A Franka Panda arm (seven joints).
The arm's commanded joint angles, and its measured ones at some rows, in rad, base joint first. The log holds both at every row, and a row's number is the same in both.
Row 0, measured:
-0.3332 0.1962 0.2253 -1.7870 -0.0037 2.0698 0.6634
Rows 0 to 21, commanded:
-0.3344 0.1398 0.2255 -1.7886 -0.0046 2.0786 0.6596
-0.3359 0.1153 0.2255 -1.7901 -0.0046 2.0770 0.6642
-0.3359 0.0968 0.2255 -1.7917 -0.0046 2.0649 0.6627
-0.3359 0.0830 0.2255 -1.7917 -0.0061 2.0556 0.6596
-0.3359 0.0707 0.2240 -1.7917 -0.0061 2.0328 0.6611
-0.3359 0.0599 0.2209 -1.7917 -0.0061 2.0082 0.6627
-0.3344 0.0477 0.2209 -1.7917 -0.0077 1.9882 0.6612
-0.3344 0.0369 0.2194 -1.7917 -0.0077 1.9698 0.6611
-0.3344 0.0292 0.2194 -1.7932 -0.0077 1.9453 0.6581
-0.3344 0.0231 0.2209 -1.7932 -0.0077 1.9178 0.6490
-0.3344 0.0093 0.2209 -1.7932 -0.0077 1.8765 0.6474
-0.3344 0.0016 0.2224 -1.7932 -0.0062 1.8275 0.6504
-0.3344 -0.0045 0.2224 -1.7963 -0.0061 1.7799 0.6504
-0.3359 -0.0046 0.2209 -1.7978 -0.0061 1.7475 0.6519
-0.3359 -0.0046 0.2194 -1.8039 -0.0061 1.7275 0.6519
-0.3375 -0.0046 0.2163 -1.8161 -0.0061 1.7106 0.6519
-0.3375 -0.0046 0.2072 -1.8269 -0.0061 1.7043 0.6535
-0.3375 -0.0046 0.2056 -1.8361 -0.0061 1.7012 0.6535
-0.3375 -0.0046 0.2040 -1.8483 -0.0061 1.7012 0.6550
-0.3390 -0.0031 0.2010 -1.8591 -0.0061 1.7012 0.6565
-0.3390 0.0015 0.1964 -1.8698 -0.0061 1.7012 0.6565
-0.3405 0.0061 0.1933 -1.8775 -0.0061 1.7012 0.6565
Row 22, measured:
-0.3338 0.0135 0.1996 -1.8434 -0.0041 1.7134 0.6600
